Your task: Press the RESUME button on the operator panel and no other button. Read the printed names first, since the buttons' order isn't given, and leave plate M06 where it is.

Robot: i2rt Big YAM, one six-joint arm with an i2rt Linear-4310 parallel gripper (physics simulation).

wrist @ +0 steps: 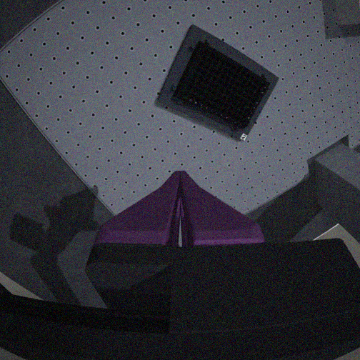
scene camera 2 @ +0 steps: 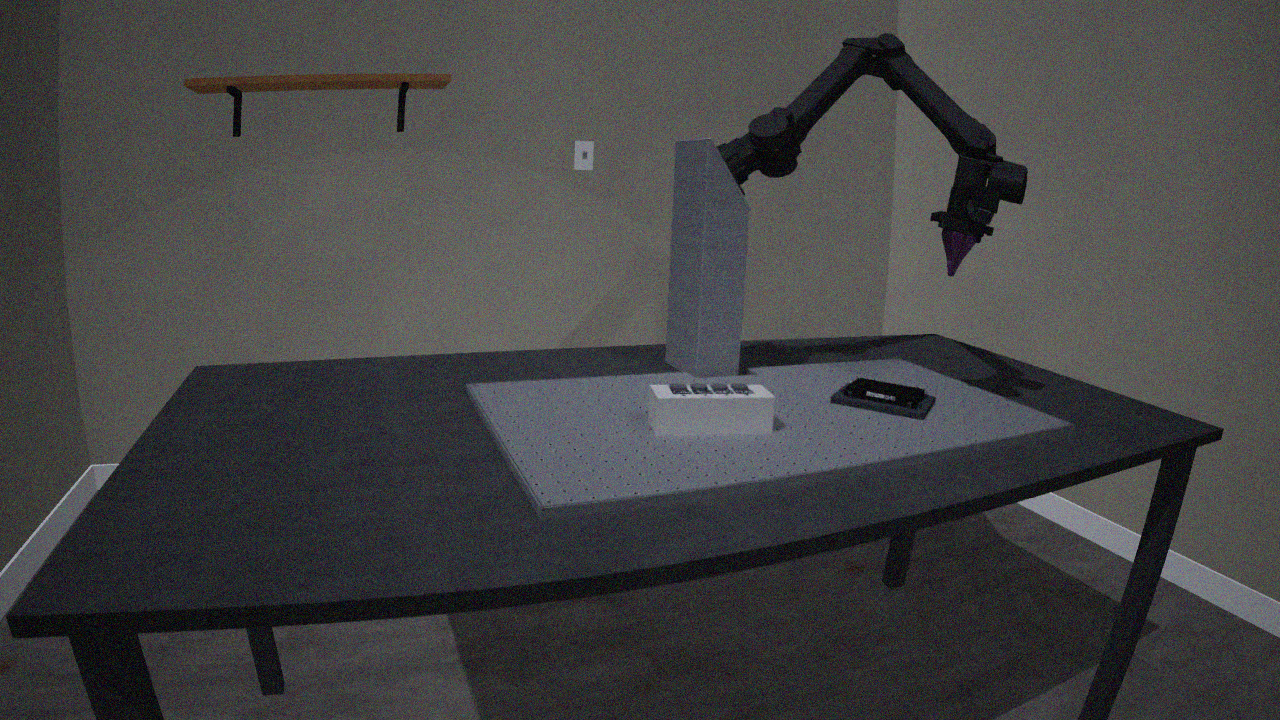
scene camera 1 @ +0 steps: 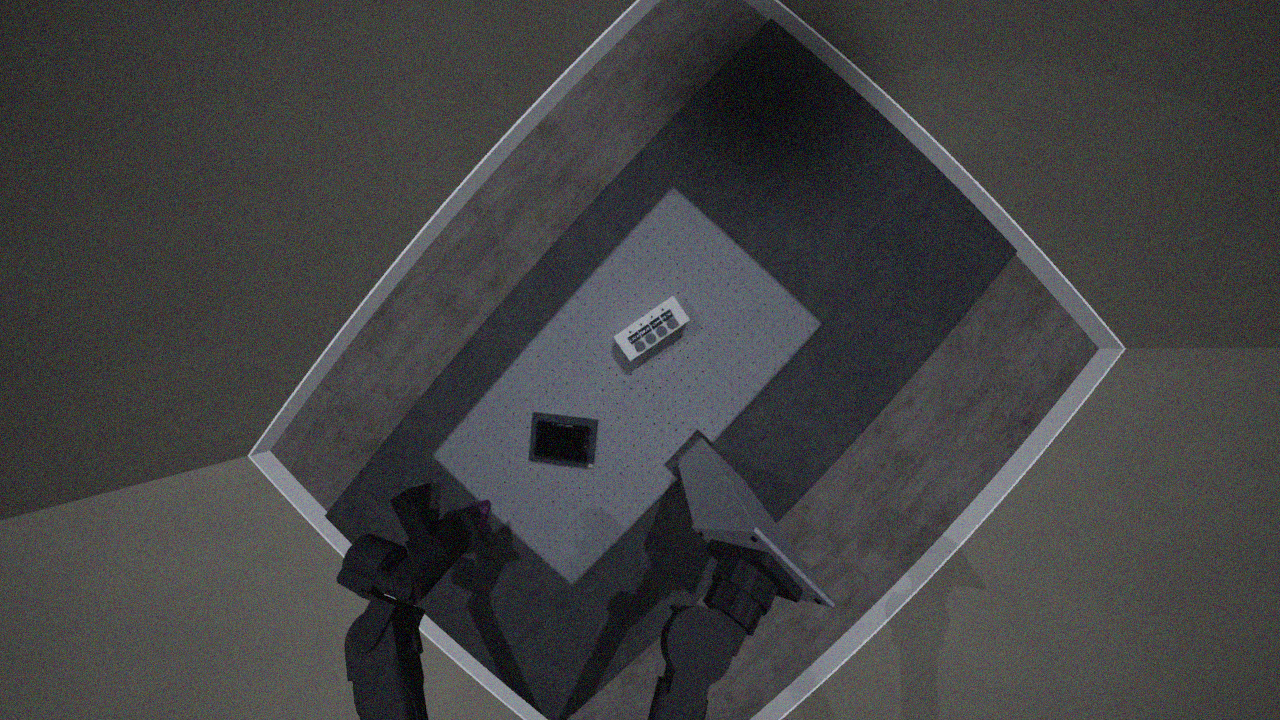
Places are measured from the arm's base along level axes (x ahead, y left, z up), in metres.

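Where they show: gripper, fingertip midpoint: [scene camera 2: 950,276] [scene camera 1: 488,502]; arm's base at its link origin: [scene camera 2: 714,174] [scene camera 1: 753,563].
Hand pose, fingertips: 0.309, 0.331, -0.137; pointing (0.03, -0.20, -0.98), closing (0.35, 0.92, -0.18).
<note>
Things, the pixels of their centre, and the offset from my fingertips, as dx, dy, dz. Level surfaces: height alone.
- operator panel at the middle of its body: [scene camera 2: 711,408] [scene camera 1: 651,329] +0.057, -0.453, -0.195
- grey tray at the middle of its body: [scene camera 2: 885,392] [scene camera 1: 561,441] -0.008, -0.109, -0.204
- perforated mat at its surface level: dz -0.222
- dark table at its surface level: dz -0.235
The operator panel [scene camera 1: 651,329] [scene camera 2: 711,414] is a white box on the pegboard mat. Its top carries a row of several round grey buttons with dark name labels beside them; the printed names are too small to read. A dark plate in a grey tray [scene camera 1: 562,439] [scene camera 2: 882,396] [wrist: 220,85] lies flat on the mat, apart from the panel; I take it to be M06, but no name is legible. My gripper [scene camera 1: 486,506] [scene camera 2: 951,272] [wrist: 179,179] has purple fingers. It is shut and empty, pointing down high above the table on the tray's side, well away from the panel.
The grey arm pedestal [scene camera 2: 707,259] [scene camera 1: 725,492] stands at the table's back edge, behind the panel. The perforated mat [scene camera 1: 742,331] [scene camera 2: 572,465] [wrist: 120,100] lies on the dark table [scene camera 2: 313,501]. A wooden shelf [scene camera 2: 317,82] hangs on the wall.
</note>
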